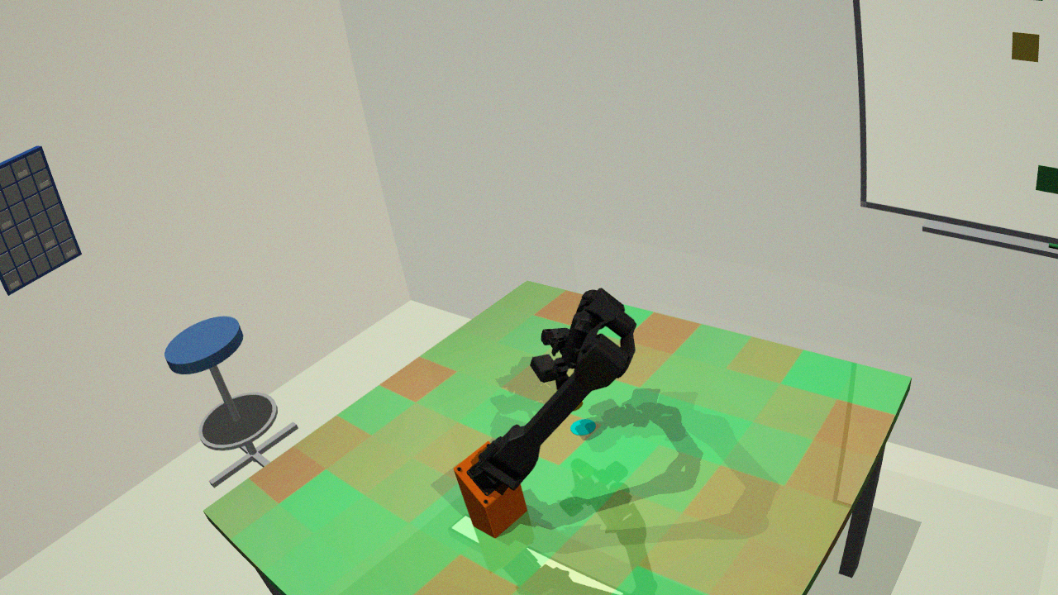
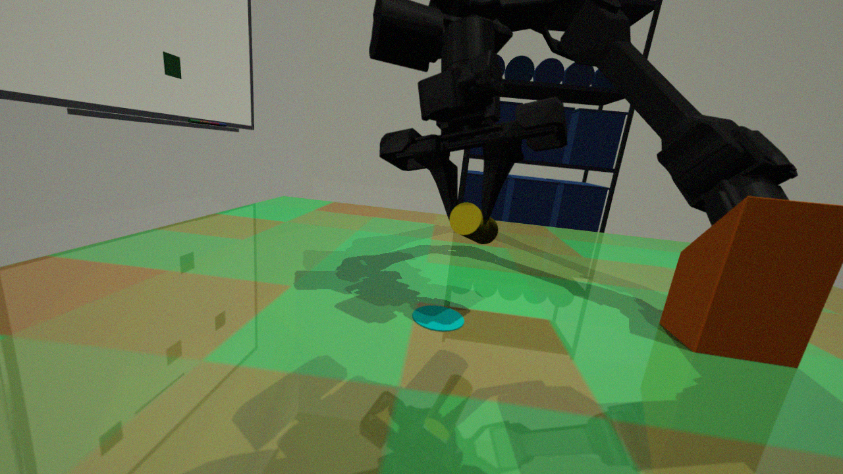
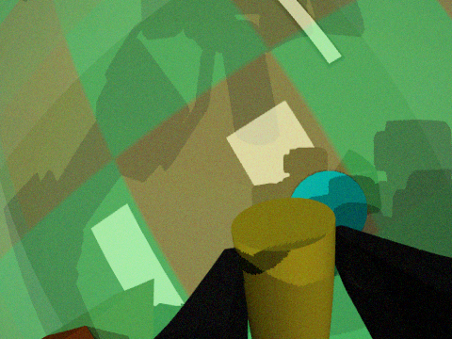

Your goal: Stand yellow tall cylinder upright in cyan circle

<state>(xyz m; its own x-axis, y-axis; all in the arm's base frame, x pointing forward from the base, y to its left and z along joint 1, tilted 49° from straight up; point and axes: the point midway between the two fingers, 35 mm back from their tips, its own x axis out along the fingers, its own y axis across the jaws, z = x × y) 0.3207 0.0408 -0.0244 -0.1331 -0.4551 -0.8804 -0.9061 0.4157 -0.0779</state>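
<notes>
My gripper tip is 2 cm short of the cyan circle, 2 cm to the left of it and 12 cm above it. From my gripper tip the other things lie so: yellow tall cylinder 1 cm behind, 2 cm to the right, 1 cm below.
</notes>
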